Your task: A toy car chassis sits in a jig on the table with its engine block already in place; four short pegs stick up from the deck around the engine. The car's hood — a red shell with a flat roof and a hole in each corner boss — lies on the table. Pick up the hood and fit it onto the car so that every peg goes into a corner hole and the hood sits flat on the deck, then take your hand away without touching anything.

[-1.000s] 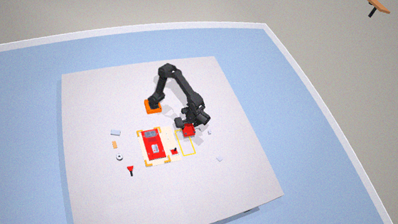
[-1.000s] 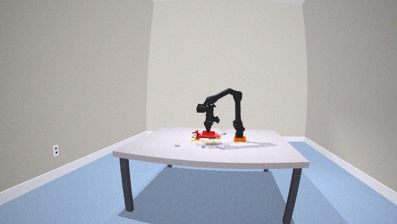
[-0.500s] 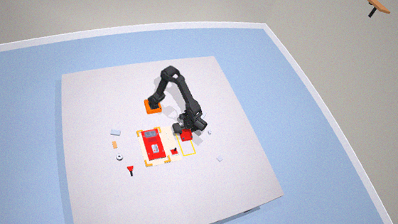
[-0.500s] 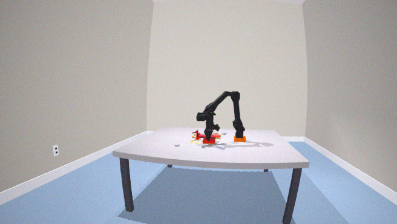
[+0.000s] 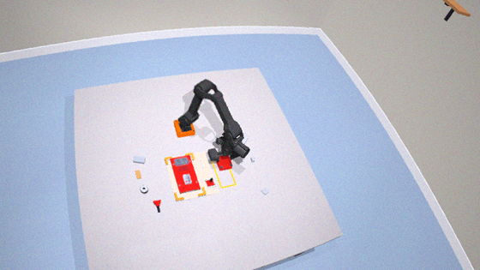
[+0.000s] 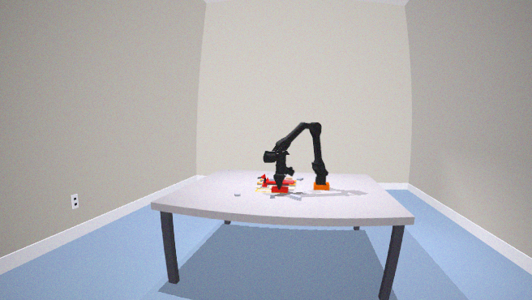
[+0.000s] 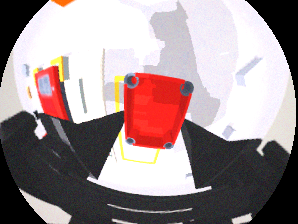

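The red hood is 10 mm below my gripper tip. Round my gripper tip: cream jig board: 210 mm to the right, 30 mm ahead, 10 mm below; then wheel: 450 mm to the right, 40 mm ahead, 10 mm below; then black stem: 110 mm to the right, 100 mm ahead, 10 mm above.
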